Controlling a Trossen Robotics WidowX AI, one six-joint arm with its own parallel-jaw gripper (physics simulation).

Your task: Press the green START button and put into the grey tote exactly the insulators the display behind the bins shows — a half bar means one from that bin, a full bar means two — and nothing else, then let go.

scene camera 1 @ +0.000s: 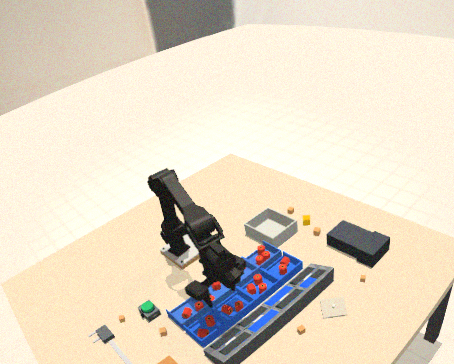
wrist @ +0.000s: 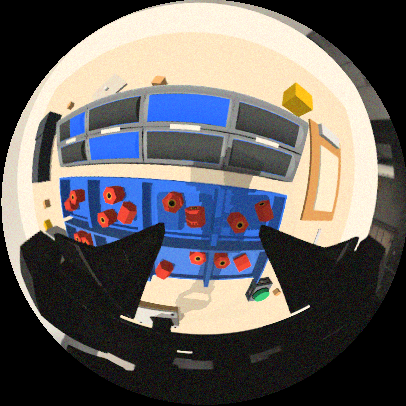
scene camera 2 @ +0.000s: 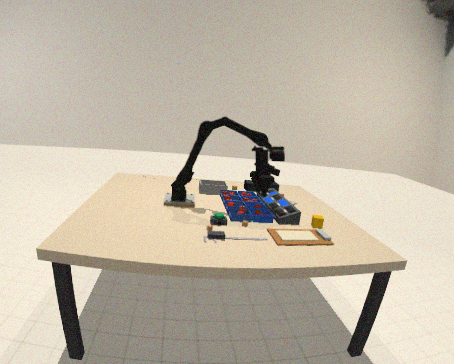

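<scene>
My gripper is open and empty, low over the blue bins. Red insulators lie in the bins; in the wrist view, an upright insulator and a tilted one share the third far-row bin from the left. The display shows, in the wrist view, a half bar at far left and a full bar third in the top row, and a full bar second in the bottom row. The grey tote looks empty. The green button stands beside the bins.
A black box stands past the display's end. A clipboard and a yellow cube lie near its other end. A caliper lies near the button. Small orange cubes are scattered around.
</scene>
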